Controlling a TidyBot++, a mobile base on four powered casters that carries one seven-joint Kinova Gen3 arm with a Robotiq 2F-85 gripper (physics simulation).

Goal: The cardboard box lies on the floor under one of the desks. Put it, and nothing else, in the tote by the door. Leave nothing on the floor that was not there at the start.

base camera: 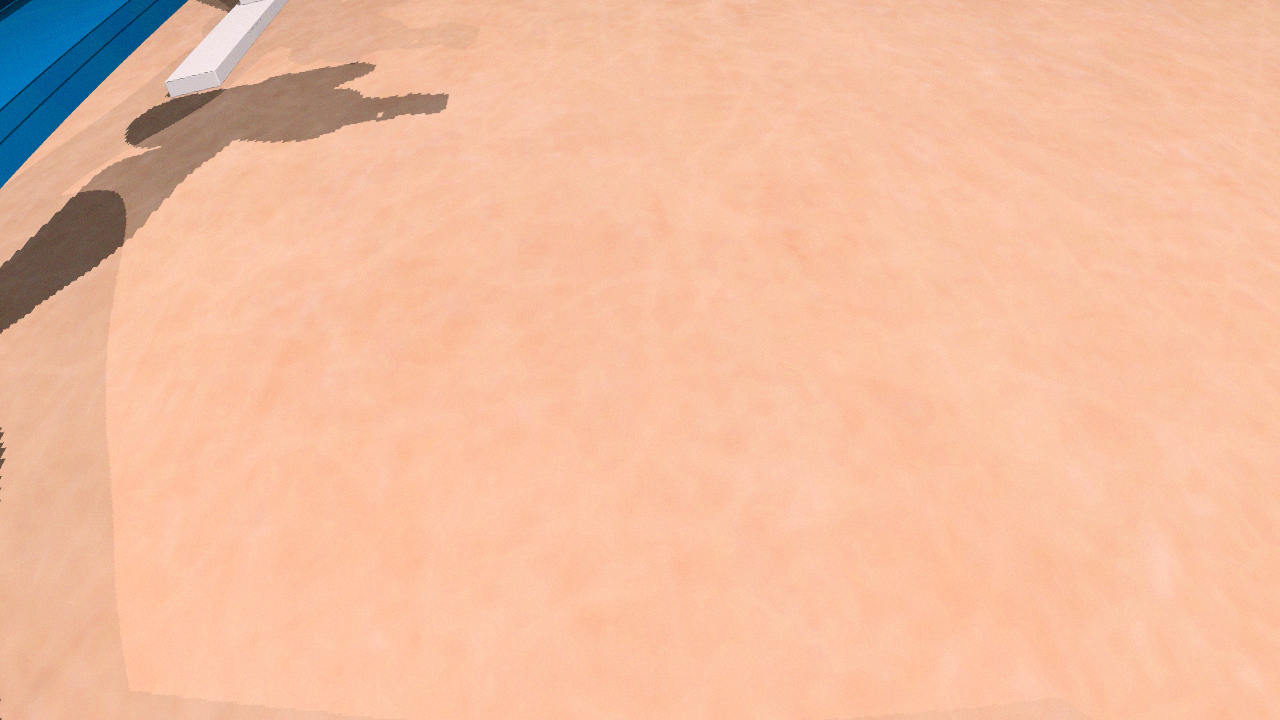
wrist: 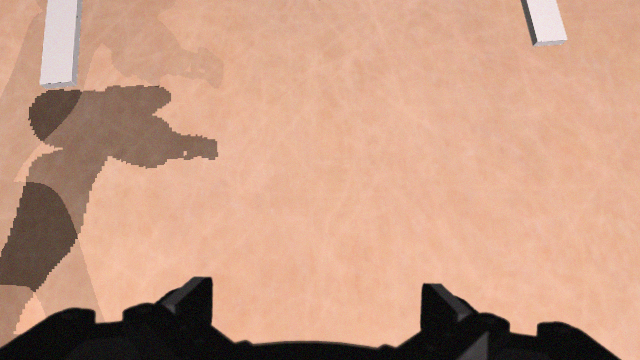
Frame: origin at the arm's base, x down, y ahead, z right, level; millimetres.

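Where they show: gripper, fingertip midpoint: [wrist: 316, 303].
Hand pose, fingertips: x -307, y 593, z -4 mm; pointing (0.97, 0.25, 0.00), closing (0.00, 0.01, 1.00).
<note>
After its pixels a point has its place.
My gripper [wrist: 316, 303] {x -307, y 593, z -4 mm} is open, with its two black fingers wide apart at the bottom of the wrist view and floor showing between them. It points down toward the floor, above it. The cardboard box does not show in the base camera view or the wrist view. The tote does not show in either view. The desk shows in part: its left white foot [base camera: 219, 49] {x 371, y 1113, z -659 mm} [wrist: 61, 45] {x 371, y 1126, z -668 mm} and, in the wrist view, its right white foot [wrist: 547, 22] {x 371, y 1240, z 562 mm} reach in from the top edge.
A blue object [base camera: 62, 67] {x 335, y 1068, z -906 mm} with straight edges stands at the upper left of the base camera view, left of the desk's left foot. Dark shadows of the arm fall on the tan floor [base camera: 671, 358] {x 396, y 462, z -10 mm} [wrist: 320, 190] {x 396, y 784, z -5 mm} at the left in both views.
</note>
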